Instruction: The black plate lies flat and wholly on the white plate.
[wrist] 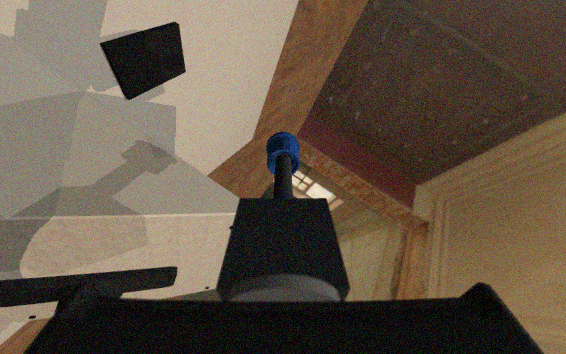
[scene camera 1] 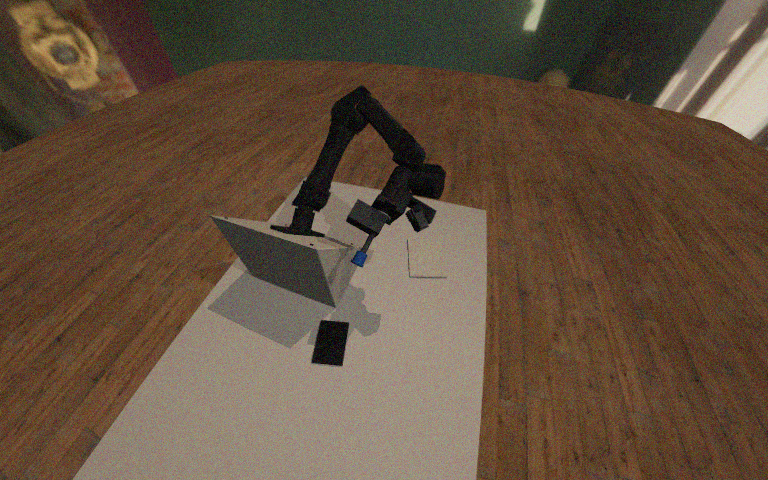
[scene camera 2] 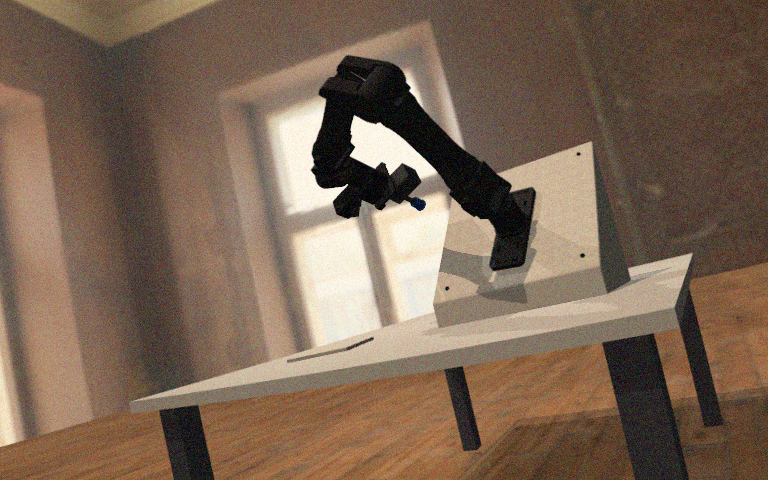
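Seen in the pictures: hand, tool point: (wrist: 283, 147) (scene camera 1: 356, 264) (scene camera 2: 421, 205); arm's base, link origin: (wrist: 95, 281) (scene camera 1: 299, 233) (scene camera 2: 514, 228).
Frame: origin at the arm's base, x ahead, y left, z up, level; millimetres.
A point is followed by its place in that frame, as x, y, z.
Observation:
The black plate (scene camera 1: 330, 343) @(219, -224, -146) (wrist: 145, 60) @(219, -204, -146) appears to lie flat on the white table in scene camera 1, in front of the wedge-shaped mount. The white plate (scene camera 1: 427, 258) @(385, 180, -149) (scene camera 2: 330, 349) @(349, 224, -149) blends into the table and shows mainly by two thin dark edges, to the right of the mount in scene camera 1 and left of it in scene camera 2. The plates are well apart. My blue suction cup (scene camera 1: 359, 259) (scene camera 2: 418, 203) (wrist: 283, 145) is off and bare, raised above the table and away from both plates. The black plate does not show in scene camera 2.
The wedge-shaped mount (scene camera 1: 277, 263) @(19, -128, 11) (scene camera 2: 555, 209) @(-85, -20, 16) carries the arm's base and stands high between the black plate and the table's back part. Shadows of the mount and arm fall on the white table (scene camera 1: 396, 418) @(459, -322, -156) (scene camera 2: 237, 390) @(272, 517, -163). A brown wooden floor surrounds the table.

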